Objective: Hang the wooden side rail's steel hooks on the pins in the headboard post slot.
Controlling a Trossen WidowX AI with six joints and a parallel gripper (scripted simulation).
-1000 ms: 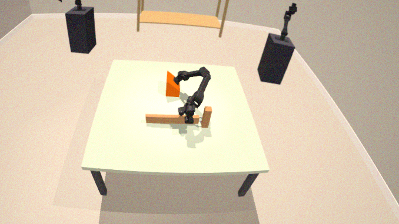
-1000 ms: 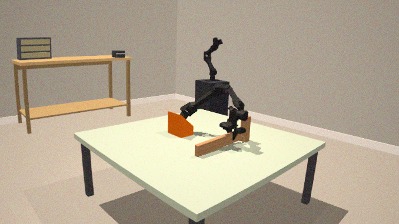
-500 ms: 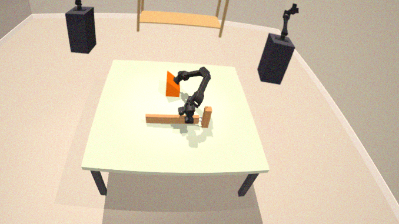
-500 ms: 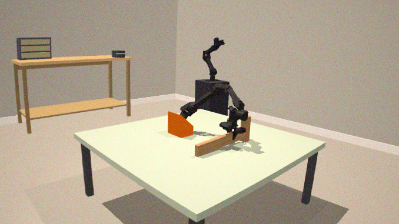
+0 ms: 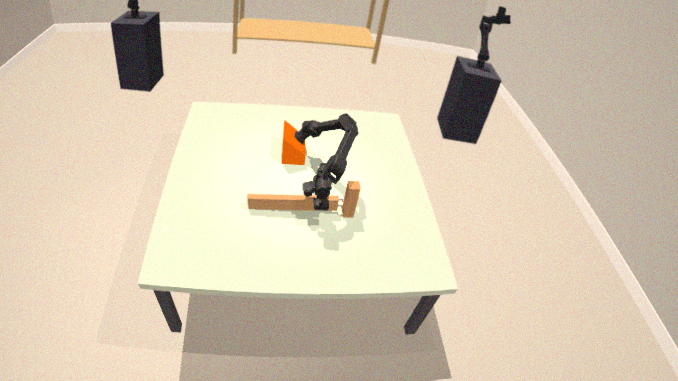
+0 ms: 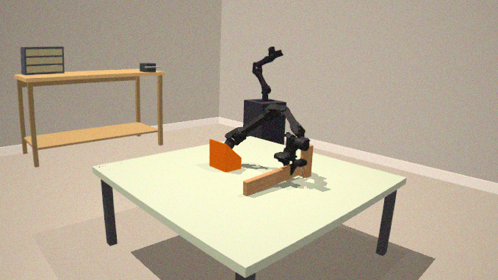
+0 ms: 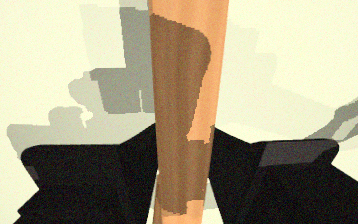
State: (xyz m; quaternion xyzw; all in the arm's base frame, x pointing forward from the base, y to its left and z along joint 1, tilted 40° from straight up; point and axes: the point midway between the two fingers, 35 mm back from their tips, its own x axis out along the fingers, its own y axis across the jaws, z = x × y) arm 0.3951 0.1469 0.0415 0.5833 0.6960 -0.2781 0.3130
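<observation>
Right now my gripper tip is 130 mm to the right of the upright headboard post, 50 mm below it and 10 mm past it.
</observation>
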